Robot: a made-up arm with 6 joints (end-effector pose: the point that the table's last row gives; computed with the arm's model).
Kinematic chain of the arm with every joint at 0, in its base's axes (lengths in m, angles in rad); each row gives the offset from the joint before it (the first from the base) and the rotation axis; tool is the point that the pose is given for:
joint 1: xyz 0 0 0.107 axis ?
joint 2: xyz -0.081 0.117 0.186 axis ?
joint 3: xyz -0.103 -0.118 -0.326 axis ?
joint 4: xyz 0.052 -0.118 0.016 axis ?
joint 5: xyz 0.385 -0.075 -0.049 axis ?
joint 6: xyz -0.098 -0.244 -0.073 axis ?
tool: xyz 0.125 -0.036 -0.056
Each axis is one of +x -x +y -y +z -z.
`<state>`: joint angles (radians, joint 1 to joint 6).
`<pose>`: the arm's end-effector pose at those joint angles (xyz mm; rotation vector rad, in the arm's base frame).
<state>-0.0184 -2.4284 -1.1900 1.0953 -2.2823 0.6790</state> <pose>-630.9 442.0 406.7 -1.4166 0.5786 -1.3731</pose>
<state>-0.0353 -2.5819 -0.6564 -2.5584 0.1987 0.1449</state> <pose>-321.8 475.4 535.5 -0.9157 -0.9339 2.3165</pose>
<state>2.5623 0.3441 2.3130 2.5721 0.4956 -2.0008</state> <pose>-228.0 16.9 -58.2 -1.0062 0.6853 -0.3180</pose>
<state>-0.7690 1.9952 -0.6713 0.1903 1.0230 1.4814</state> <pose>225.4 444.0 570.1 -1.7364 -1.6013 1.2708</pose>
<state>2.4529 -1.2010 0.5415 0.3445 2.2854 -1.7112</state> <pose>-554.1 160.7 199.3 -1.4760 1.1854 -1.8745</pose>
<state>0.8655 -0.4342 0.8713 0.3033 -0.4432 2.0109</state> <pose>-397.2 -260.2 -384.6 1.0099 -0.0420 1.7883</pose>
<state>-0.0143 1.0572 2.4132 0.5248 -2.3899 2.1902</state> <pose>-83.2 -217.3 -567.9 -0.5789 -0.7790 2.2391</pose>
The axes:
joint 1: +x
joint 2: -y
joint 3: -z
joint 4: -x
joint 5: -z
joint 6: +z

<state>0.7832 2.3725 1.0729 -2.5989 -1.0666 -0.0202</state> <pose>-154.3 -820.5 153.3 0.2063 1.5333 -0.4182</pose>
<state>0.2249 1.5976 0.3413 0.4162 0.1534 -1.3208</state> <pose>219.2 -662.5 118.6 1.2442 -1.1504 -1.9093</pose>
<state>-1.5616 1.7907 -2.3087 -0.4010 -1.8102 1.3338</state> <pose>497.9 -89.7 -396.3 -0.7028 -1.7184 0.4219</pose>
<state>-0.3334 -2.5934 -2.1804 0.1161 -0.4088 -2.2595</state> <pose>-444.9 760.2 344.7 0.2853 2.4059 -0.3512</pose>
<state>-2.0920 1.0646 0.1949 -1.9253 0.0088 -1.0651</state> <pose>643.9 40.9 -64.0 -0.1802 0.2156 -0.0313</pose>
